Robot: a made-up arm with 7 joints.
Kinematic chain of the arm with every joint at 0, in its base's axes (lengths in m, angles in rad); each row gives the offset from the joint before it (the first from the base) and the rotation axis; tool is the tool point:
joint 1: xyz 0 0.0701 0 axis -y
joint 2: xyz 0 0.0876 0 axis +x
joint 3: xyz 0 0 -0.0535 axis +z
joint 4: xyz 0 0 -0.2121 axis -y
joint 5: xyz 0 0 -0.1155 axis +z
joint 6: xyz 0 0 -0.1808 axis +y
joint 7: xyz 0 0 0 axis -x
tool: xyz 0 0 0
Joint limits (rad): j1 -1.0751..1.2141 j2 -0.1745..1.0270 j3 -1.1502..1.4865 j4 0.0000..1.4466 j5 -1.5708..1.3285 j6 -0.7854..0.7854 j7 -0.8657..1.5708
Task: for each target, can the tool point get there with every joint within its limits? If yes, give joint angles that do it. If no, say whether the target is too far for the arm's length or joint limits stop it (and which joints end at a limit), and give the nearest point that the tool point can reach.
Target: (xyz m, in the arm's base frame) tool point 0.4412 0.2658 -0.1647
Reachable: yes | joints 0.6630 0.4668 -0.3290 1.0730 0.6920 -0.2394 0.1330
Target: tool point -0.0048 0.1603 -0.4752
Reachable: yes | joints -0.6083 0.0111 -0.0067 1.1274 -0.4498 0.1428 1.3680
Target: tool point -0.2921 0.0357 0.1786
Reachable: no: joint limits stop it (at a limit: joint 1, joint 3, joint 4) | nearest point -0.2329 -0.0762 -0.2624 | short by 0.459 m
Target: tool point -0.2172 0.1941 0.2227
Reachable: no: joint limits stop it (at a limit: joint 1, joint 2, joint 4) | nearest point -0.0165 0.5518 0.1491 | short by 0.417 m
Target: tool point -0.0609 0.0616 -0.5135
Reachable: yes | joints -0.3894 0.0846 -0.7827 0.7206 1.0420 -0.1107 1.3276
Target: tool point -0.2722 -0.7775 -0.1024
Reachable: no: too far | nearest point -0.1917 -0.1595 -0.2377 | short by 0.638 m
